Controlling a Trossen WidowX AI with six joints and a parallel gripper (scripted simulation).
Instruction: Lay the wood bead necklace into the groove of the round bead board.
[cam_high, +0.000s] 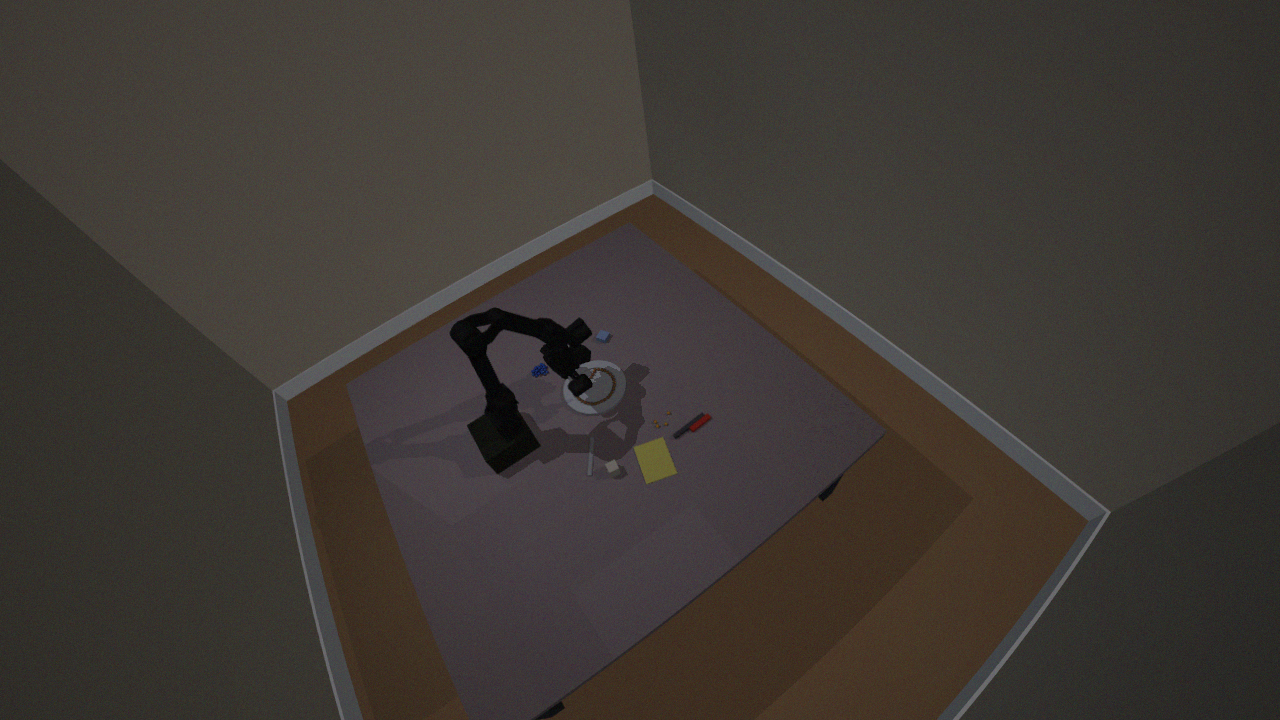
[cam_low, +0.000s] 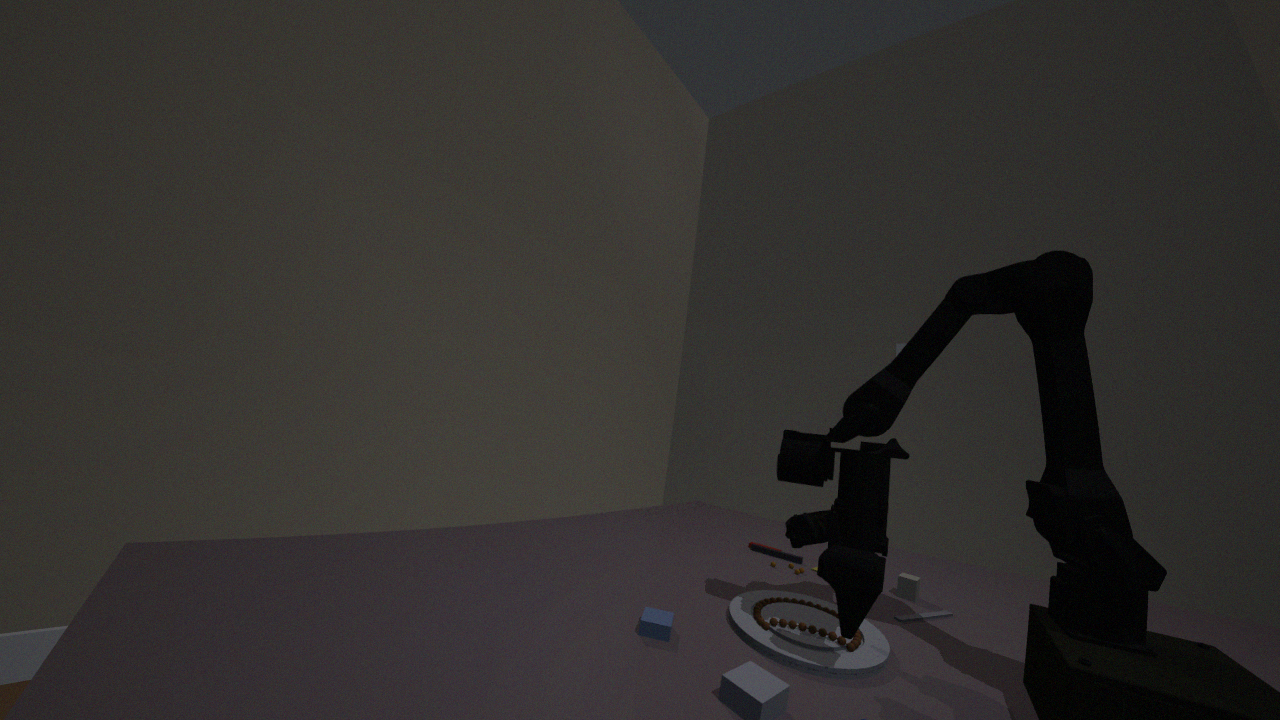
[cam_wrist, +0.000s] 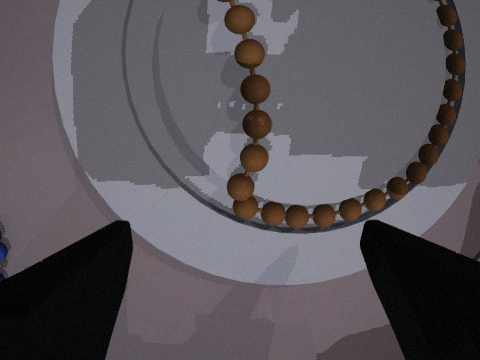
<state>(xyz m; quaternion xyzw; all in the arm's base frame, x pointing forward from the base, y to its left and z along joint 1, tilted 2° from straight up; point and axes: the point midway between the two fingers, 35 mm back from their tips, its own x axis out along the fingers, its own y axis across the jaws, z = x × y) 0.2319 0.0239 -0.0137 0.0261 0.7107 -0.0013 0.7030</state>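
Right now the round bead board is 50 mm ahead of my gripper tip, 30 mm to the right of it and 30 mm below it. The rest, counted from my gripper tip: grey block (160 mm to the left, 70 mm ahead, 30 mm below); blue block (200 mm ahead, 110 mm to the left, 30 mm below); thin stick (210 mm to the right, 100 mm behind, 40 mm below).
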